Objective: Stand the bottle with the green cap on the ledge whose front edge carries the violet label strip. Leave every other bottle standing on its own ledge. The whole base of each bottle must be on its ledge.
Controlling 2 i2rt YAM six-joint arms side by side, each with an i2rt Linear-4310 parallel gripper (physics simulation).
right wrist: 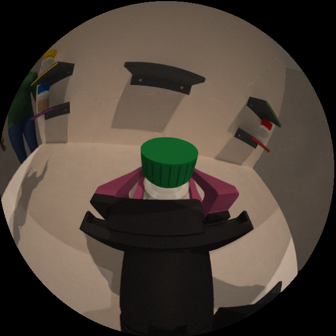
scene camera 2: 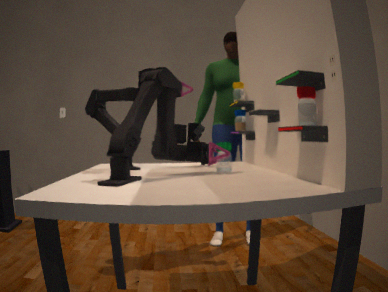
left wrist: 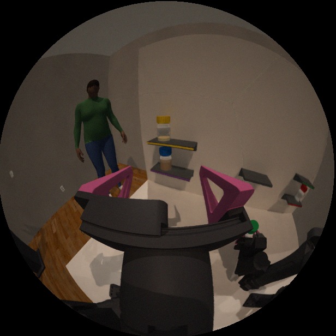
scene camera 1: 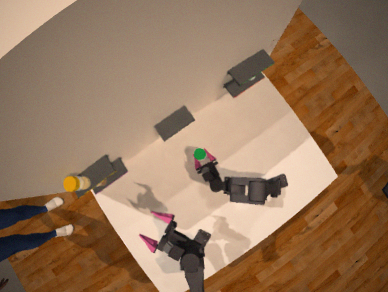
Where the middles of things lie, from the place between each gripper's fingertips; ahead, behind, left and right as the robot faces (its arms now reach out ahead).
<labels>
Now: the green-capped bottle (right wrist: 168, 163) 20 mm behind my right hand and 10 mm below it. Also, from my right hand: green-strip ledge (scene camera 1: 248, 68) 110 mm ahead, 390 mm to the right, 220 mm above; plain ledge (scene camera 1: 181, 118) 140 mm ahead, 10 mm to the left, 150 mm above.
The plain ledge is 24 cm ahead of my left hand, 31 cm to the right of it and 12 cm below it. From my left hand the other things lie so: green-strip ledge (21 cm ahead, 71 cm to the right, 5 cm below); green-capped bottle (8 cm ahead, 33 cm to the right, 28 cm below).
</labels>
